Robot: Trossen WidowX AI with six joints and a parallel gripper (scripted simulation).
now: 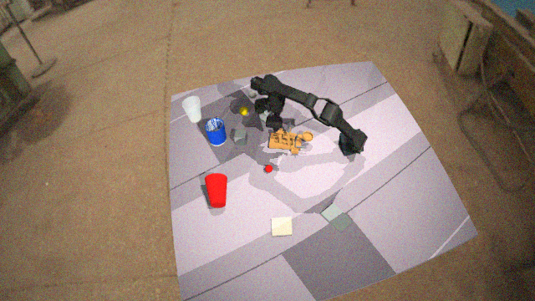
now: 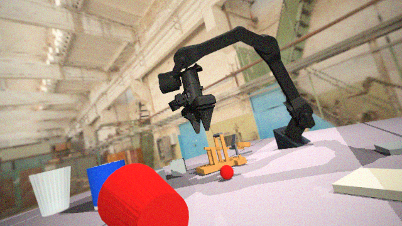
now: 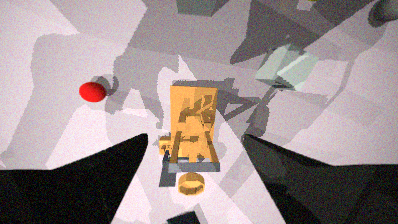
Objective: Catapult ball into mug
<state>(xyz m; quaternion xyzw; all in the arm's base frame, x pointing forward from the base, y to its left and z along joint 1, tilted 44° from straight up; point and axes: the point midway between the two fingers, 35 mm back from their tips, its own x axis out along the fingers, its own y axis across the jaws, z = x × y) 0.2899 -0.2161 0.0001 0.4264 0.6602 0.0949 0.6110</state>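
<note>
Now: gripper tip 13 cm to the right of the red ball, 11 cm above it and 9 cm short of it. The rest, counted from my gripper tip: yellow ball 24 cm to the right, 10 cm below, 9 cm ahead; wooden catapult 7 cm below, 6 cm behind, 5 cm to the left; blue mug 26 cm ahead, 13 cm to the right, 9 cm below.
</note>
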